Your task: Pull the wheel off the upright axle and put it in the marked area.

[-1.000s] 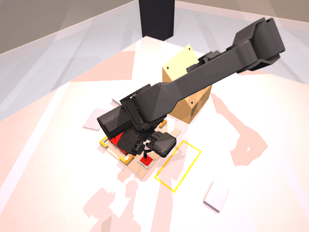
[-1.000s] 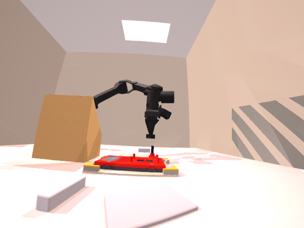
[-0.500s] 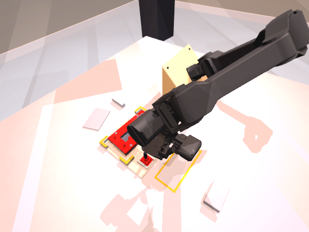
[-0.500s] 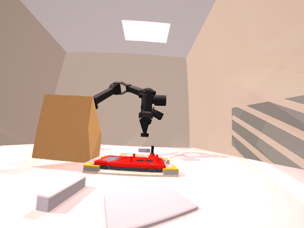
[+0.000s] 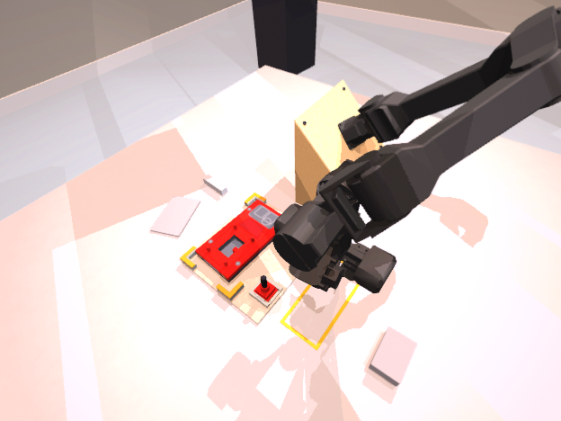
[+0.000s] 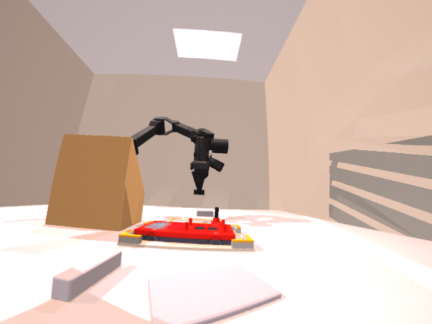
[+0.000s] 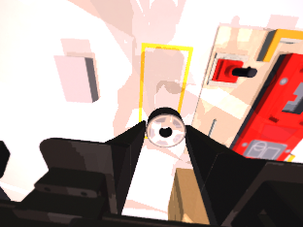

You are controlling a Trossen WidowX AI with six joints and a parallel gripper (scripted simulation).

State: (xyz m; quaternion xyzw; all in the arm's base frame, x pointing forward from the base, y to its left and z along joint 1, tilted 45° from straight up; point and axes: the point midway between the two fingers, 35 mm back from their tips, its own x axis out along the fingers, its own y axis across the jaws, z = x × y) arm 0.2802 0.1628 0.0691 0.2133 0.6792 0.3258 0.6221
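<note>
Right now my gripper tip is 90 mm to the left of the axle, 70 mm short of it and 70 mm above it. The rest, counted from my gripper tip: bar: 420 mm to the right, 100 mm below, 50 mm behind; then pale block: 160 mm to the left, 90 mm below, 10 mm ahead; then wheel: right at my gripper tip.
</note>
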